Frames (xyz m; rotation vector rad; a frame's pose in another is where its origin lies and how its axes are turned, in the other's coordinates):
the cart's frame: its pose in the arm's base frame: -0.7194 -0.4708 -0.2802 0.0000 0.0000 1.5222
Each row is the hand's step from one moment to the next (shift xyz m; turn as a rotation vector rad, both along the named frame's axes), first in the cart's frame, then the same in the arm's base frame.
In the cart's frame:
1: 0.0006 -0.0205 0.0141 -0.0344 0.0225 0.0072
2: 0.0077 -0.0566 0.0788 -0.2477 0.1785 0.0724
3: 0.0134 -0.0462 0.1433 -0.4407 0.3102 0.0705
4: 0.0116 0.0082 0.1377 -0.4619 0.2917 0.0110
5: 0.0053 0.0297 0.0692 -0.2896 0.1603 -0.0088
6: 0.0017 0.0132 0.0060 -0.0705 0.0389 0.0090
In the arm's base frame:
1: 0.0205 -0.0004 0.0141 -0.0241 -0.0333 0.0072
2: 0.0569 0.0049 0.0788 -0.1903 -0.2387 0.0724
3: 0.0468 0.0111 0.1433 -0.3312 -0.4251 0.0705
4: -0.0076 0.0120 0.1377 -0.3138 -0.4472 0.0110
5: -0.0294 0.0067 0.0692 -0.1742 -0.2815 -0.0088
6: -0.0131 0.0023 0.0060 -0.0423 -0.0685 0.0090

